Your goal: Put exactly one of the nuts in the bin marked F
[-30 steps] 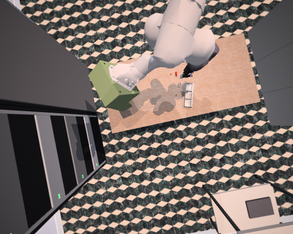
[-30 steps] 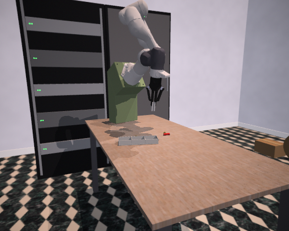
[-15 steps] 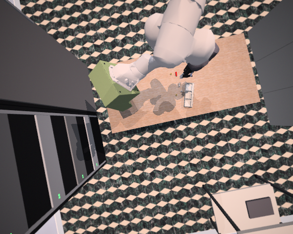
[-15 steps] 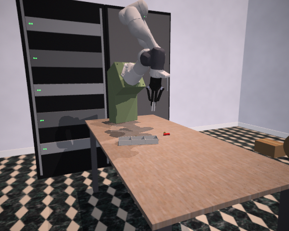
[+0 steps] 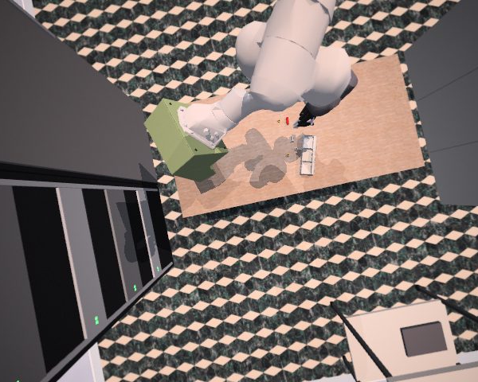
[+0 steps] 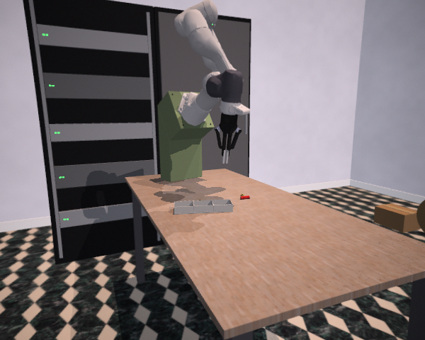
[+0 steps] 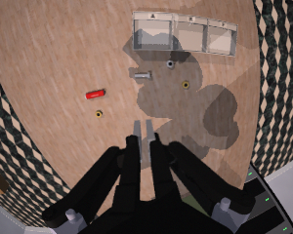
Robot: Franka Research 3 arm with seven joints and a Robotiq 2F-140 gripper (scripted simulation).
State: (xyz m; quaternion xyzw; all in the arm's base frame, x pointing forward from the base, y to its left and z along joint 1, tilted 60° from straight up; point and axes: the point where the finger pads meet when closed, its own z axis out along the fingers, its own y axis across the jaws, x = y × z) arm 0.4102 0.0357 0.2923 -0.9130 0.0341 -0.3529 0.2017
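Now: the grey three-compartment bin tray 140 mm ahead of my hand, 100 mm to the right of it and 200 mm below it. Also, from my hand: silver nut 60 mm ahead, 70 mm to the right, 220 mm below; red cylinder 30 mm behind, 100 mm to the left, 210 mm below; silver bolt 30 mm ahead, 20 mm to the right, 210 mm below.
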